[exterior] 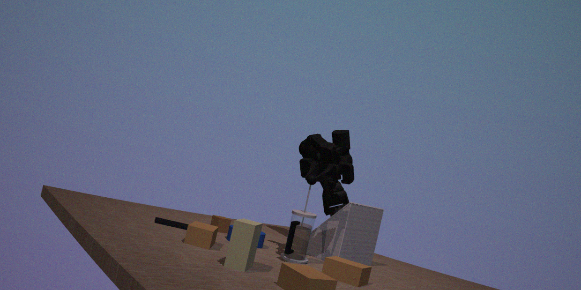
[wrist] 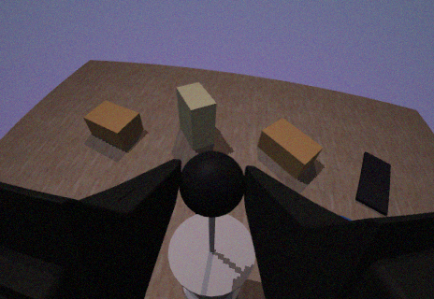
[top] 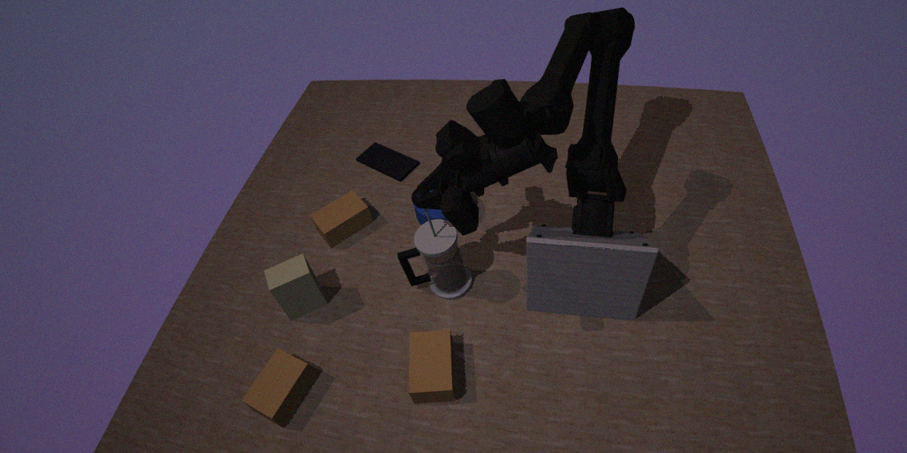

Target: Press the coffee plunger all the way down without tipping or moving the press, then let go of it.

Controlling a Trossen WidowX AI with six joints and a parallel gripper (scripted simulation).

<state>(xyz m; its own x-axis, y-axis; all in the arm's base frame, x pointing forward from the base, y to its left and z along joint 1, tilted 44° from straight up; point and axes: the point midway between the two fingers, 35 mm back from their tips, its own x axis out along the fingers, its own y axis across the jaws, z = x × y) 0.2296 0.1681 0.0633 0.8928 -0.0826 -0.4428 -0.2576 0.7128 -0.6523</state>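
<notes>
Right now the glass coffee press is 130 mm below my gripper tip. From my gripper tip the other things lie so: blue cylinder (50 mm ahead, 190 mm to the right, 230 mm below); then flat black slab (240 mm ahead, 310 mm to the right, 250 mm below).
</notes>
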